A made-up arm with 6 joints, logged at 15 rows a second.
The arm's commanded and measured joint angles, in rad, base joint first. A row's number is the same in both.
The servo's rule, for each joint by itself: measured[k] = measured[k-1] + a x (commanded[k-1-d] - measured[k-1]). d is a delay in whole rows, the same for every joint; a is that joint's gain. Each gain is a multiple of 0.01, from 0.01 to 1. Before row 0 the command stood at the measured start. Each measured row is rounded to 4 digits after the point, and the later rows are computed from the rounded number. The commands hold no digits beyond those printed.
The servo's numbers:
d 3
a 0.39 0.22 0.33 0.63 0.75 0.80
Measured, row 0: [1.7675, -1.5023, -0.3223, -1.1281, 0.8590, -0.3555]
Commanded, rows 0 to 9: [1.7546, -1.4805, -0.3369, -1.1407, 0.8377, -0.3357]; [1.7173, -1.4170, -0.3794, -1.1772, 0.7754, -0.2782]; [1.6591, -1.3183, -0.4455, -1.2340, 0.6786, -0.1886]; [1.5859, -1.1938, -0.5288, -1.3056, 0.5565, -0.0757]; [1.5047, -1.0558, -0.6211, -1.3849, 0.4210, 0.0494]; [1.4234, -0.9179, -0.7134, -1.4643, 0.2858, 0.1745]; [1.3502, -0.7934, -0.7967, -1.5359, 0.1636, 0.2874]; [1.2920, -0.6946, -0.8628, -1.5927, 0.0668, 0.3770]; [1.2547, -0.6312, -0.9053, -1.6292, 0.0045, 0.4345]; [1.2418, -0.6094, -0.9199, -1.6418, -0.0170, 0.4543]
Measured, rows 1 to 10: [1.7675, -1.5023, -0.3223, -1.1281, 0.8590, -0.3555]; [1.7675, -1.5023, -0.3223, -1.1281, 0.8590, -0.3555]; [1.7675, -1.5023, -0.3223, -1.1281, 0.8590, -0.3555]; [1.7625, -1.4975, -0.3271, -1.1360, 0.8430, -0.3397]; [1.7449, -1.4798, -0.3444, -1.1620, 0.7923, -0.2905]; [1.7114, -1.4443, -0.3778, -1.2074, 0.7070, -0.2090]; [1.6625, -1.3892, -0.4276, -1.2693, 0.5941, -0.1024]; [1.6010, -1.3159, -0.4915, -1.3421, 0.4643, 0.0190]; [1.5317, -1.2283, -0.5647, -1.4191, 0.3304, 0.1434]; [1.4609, -1.1326, -0.6413, -1.4927, 0.2053, 0.2586]
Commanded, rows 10 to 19: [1.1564, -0.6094, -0.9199, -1.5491, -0.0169, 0.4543]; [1.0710, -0.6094, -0.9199, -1.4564, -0.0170, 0.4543]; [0.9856, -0.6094, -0.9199, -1.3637, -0.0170, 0.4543]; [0.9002, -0.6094, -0.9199, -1.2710, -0.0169, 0.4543]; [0.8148, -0.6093, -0.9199, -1.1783, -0.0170, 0.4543]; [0.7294, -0.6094, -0.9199, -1.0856, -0.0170, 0.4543]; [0.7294, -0.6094, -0.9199, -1.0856, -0.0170, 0.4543]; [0.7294, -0.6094, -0.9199, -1.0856, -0.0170, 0.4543]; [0.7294, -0.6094, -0.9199, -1.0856, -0.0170, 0.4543]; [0.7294, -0.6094, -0.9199, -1.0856, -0.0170, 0.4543]
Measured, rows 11 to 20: [1.3950, -1.0362, -0.7144, -1.5557, 0.1014, 0.3533]; [1.3403, -0.9471, -0.7774, -1.6020, 0.0287, 0.4183]; [1.3019, -0.8728, -0.8244, -1.6271, -0.0056, 0.4471]; [1.2452, -0.8149, -0.8559, -1.5780, -0.0141, 0.4529]; [1.1773, -0.7697, -0.8770, -1.5014, -0.0163, 0.4540]; [1.1025, -0.7344, -0.8912, -1.4146, -0.0168, 0.4542]; [1.0236, -0.7069, -0.9007, -1.3241, -0.0169, 0.4543]; [0.9422, -0.6854, -0.9070, -1.2322, -0.0170, 0.4543]; [0.8592, -0.6687, -0.9113, -1.1398, -0.0170, 0.4543]; [0.8086, -0.6557, -0.9141, -1.1057, -0.0170, 0.4543]
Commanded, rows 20 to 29: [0.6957, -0.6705, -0.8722, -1.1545, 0.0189, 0.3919]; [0.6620, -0.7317, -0.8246, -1.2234, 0.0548, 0.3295]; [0.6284, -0.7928, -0.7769, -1.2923, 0.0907, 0.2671]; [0.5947, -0.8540, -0.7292, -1.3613, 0.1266, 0.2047]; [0.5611, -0.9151, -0.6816, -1.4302, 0.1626, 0.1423]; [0.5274, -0.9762, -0.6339, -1.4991, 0.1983, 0.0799]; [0.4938, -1.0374, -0.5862, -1.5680, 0.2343, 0.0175]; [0.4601, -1.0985, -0.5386, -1.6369, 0.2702, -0.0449]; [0.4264, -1.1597, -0.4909, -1.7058, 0.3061, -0.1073]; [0.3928, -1.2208, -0.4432, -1.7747, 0.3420, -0.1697]
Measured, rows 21 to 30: [0.7777, -0.6455, -0.9160, -1.0930, -0.0170, 0.4543]; [0.7589, -0.6376, -0.9173, -1.0883, -0.0170, 0.4543]; [0.7474, -0.6314, -0.9182, -1.0866, -0.0170, 0.4543]; [0.7272, -0.6400, -0.9030, -1.1294, 0.0099, 0.4044]; [0.7018, -0.6602, -0.8771, -1.1886, 0.0436, 0.3445]; [0.6732, -0.6894, -0.8440, -1.2539, 0.0789, 0.2826]; [0.6426, -0.7256, -0.8061, -1.3216, 0.1147, 0.2203]; [0.6108, -0.7673, -0.7650, -1.3900, 0.1506, 0.1579]; [0.5783, -0.8133, -0.7217, -1.4587, 0.1864, 0.0955]; [0.5453, -0.8626, -0.6770, -1.5276, 0.2223, 0.0331]
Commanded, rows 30 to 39: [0.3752, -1.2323, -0.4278, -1.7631, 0.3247, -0.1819]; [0.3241, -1.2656, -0.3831, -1.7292, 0.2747, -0.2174]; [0.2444, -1.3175, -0.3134, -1.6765, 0.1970, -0.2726]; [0.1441, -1.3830, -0.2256, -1.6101, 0.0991, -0.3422]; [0.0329, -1.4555, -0.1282, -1.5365, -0.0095, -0.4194]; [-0.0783, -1.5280, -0.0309, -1.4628, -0.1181, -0.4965]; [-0.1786, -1.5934, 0.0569, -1.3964, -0.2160, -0.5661]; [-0.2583, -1.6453, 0.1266, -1.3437, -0.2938, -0.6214]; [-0.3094, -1.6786, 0.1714, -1.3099, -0.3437, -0.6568]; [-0.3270, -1.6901, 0.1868, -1.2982, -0.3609, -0.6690]
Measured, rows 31 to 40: [0.5121, -0.9145, -0.6313, -1.5965, 0.2582, -0.0293]; [0.4787, -0.9684, -0.5850, -1.6654, 0.2941, -0.0917]; [0.4452, -1.0239, -0.5382, -1.7343, 0.3300, -0.1541]; [0.4179, -1.0697, -0.5018, -1.7524, 0.3260, -0.1763]; [0.3813, -1.1128, -0.4626, -1.7378, 0.2875, -0.2092]; [0.3279, -1.1578, -0.4134, -1.6992, 0.2196, -0.2599]; [0.2562, -1.2073, -0.3514, -1.6431, 0.1292, -0.3257]; [0.1691, -1.2619, -0.2777, -1.5759, 0.0252, -0.4007]; [0.0726, -1.3204, -0.1963, -1.5046, -0.0823, -0.4773]; [-0.0254, -1.3805, -0.1127, -1.4364, -0.1826, -0.5483]
